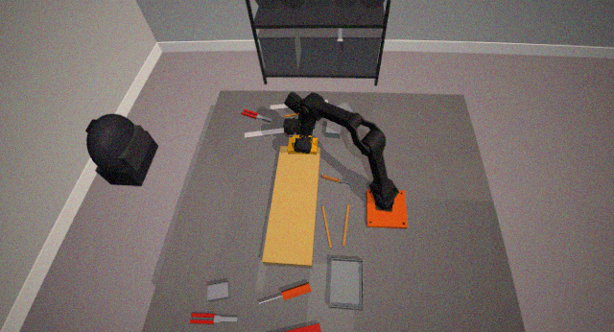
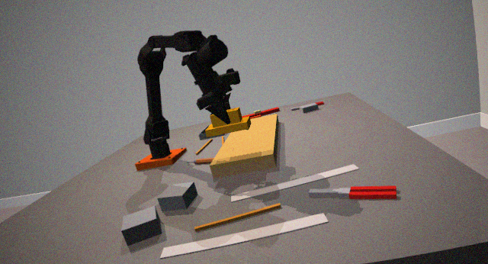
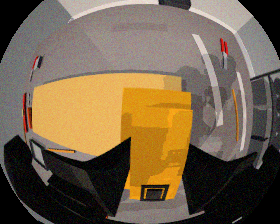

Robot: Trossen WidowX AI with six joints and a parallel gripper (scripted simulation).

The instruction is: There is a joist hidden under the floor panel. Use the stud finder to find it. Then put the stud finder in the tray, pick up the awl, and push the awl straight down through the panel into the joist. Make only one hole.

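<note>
The indicator window lies 40 mm behind my gripper tip, 10 mm to the right of it and 30 mm above it. Also, from my gripper tip: grey tray: 270 mm behind, 480 mm to the left, 120 mm below; then awl: 170 mm behind, 70 mm to the left, 130 mm below; then stud finder: 20 mm behind, 20 mm above.
</note>
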